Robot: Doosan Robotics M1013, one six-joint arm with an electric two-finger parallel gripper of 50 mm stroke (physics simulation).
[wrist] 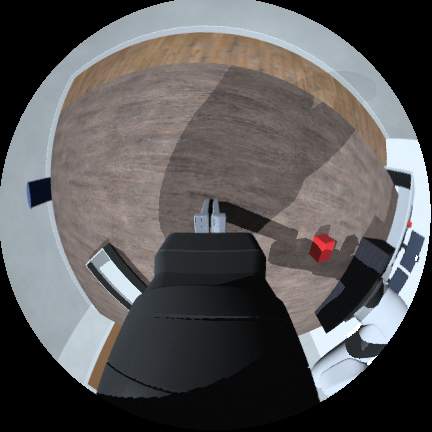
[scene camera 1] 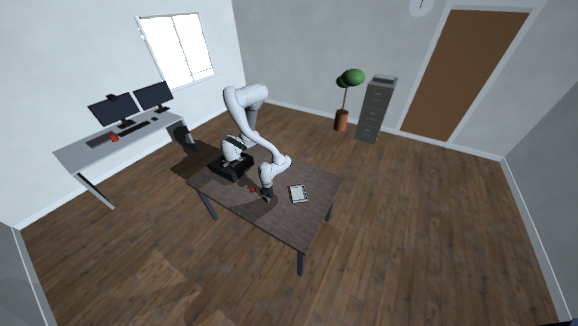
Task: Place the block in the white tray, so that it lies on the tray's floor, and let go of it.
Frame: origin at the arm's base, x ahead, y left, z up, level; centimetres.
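Seen in the pictures: gripper, between the fingertips: [wrist: 211, 207] [scene camera 1: 268, 201]; arm's base, origin of its link: [wrist: 366, 295] [scene camera 1: 234, 160].
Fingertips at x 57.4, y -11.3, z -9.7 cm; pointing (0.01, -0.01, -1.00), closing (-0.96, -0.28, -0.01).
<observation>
Offsets run from my fingertips to a thing's top centre. Level surfaces: height alone.
The red block @(dx -20.6, dy +1.2, dz +2.7 cm) [scene camera 1: 252, 189] [wrist: 322, 248] is on the brown table, on the side of the gripper toward the robot's base. My gripper [scene camera 1: 268, 200] [wrist: 211, 207] is shut with nothing between its fingers, low over the table. The block stands apart from the fingers, to their right in the wrist view. The white tray @(dx +15.6, dy +22.7, dz +1.4 cm) [scene camera 1: 298, 193] [wrist: 115, 276] lies on the table on the other side of the gripper, to the lower left in the wrist view, where the gripper's body hides part of it. The visible part of its floor holds no block.
The robot's black base [scene camera 1: 231, 167] [wrist: 354, 286] stands on the table @(dz -0.6 cm) [scene camera 1: 305, 227] [wrist: 115, 150], beyond the block from the gripper. The arm's shadow falls across the table around the gripper and the block. A desk [scene camera 1: 85, 159] with monitors stands by the wall, away from the table.
</observation>
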